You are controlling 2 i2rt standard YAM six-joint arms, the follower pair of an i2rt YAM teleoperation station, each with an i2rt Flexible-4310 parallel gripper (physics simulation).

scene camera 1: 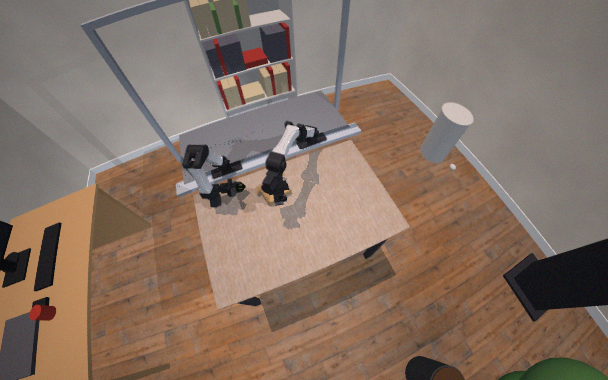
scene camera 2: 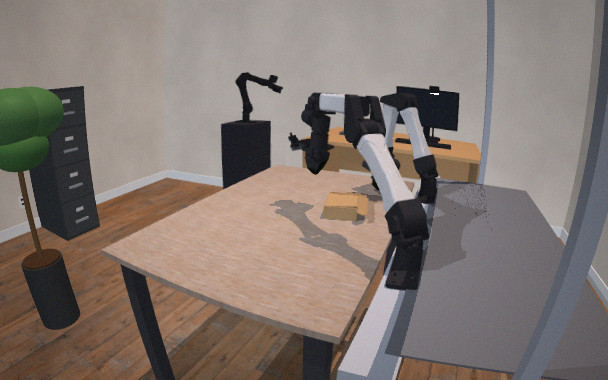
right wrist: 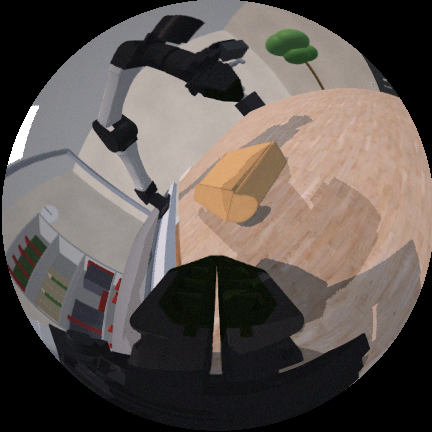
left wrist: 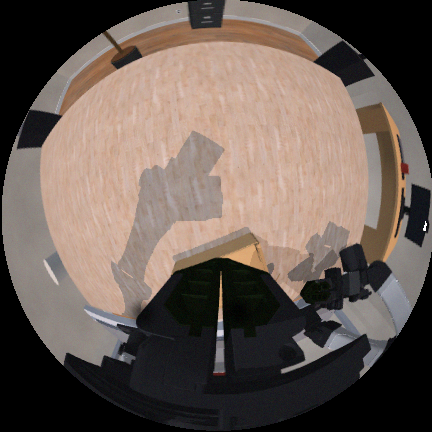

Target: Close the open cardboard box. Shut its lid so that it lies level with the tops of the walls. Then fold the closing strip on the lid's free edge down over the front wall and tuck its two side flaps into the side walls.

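Pixels of known places: left gripper, fingertip midpoint: (scene camera 2: 314, 174) (right wrist: 241, 98) (left wrist: 220, 262); right gripper, fingertip midpoint: (scene camera 1: 245, 186) (scene camera 2: 376, 186) (right wrist: 216, 260) (left wrist: 300, 293); left arm's base, link origin: (scene camera 1: 311, 141) (scene camera 2: 405, 267) (right wrist: 165, 205) (left wrist: 139, 331); right arm's base, link origin: (scene camera 1: 226, 170) (scene camera 2: 427, 195) (left wrist: 303, 310).
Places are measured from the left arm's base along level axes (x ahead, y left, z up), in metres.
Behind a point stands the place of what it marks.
The cardboard box (scene camera 1: 270, 199) {x 0.303, y -0.407, z 0.020 m} (scene camera 2: 339, 214) {x 0.244, y -0.284, z -0.004 m} (left wrist: 210, 251) {x 0.306, y -0.348, z -0.009 m} (right wrist: 265, 172) {x 0.270, y -0.433, z 0.001 m} stands on the table. Its lid (scene camera 2: 341, 200) {x 0.256, y -0.345, z 0.021 m} (right wrist: 232, 165) {x 0.256, y -0.377, z 0.022 m} lies down over the walls. The closing strip (scene camera 2: 363, 205) {x 0.182, y -0.350, z 0.013 m} (right wrist: 212, 199) {x 0.191, y -0.394, z 0.015 m} slopes outward and down on the side toward the arm rail. A rounded side flap (right wrist: 244, 208) {x 0.212, y -0.458, z 0.007 m} sticks out from the strip's near end in the right wrist view; the other flap is hidden. My left gripper (scene camera 2: 316, 169) {x 0.357, y -0.367, z 0.093 m} (left wrist: 220, 262) {x 0.357, y -0.367, z 0.093 m} is shut and empty, pointing down above the box, apart from it. My right gripper (scene camera 1: 240, 187) {x 0.166, y -0.510, z 0.033 m} (scene camera 2: 376, 185) {x 0.166, y -0.510, z 0.033 m} (right wrist: 216, 260) {x 0.166, y -0.510, z 0.033 m} is shut and empty beside the box, aimed toward the strip's flap end.
The wooden table (scene camera 1: 300, 250) {x 0.628, y -0.373, z -0.022 m} (scene camera 2: 225, 240) {x 0.490, y -0.010, z -0.022 m} carries the box. The mounting rail (scene camera 1: 345, 134) {x 0.044, y 0.237, z 0.000 m} (scene camera 2: 372, 355) {x 0.016, y 0.312, z 0.000 m} runs along the table edge nearest the strip. The left arm reaches over the box and hides much of it in scene camera 1.
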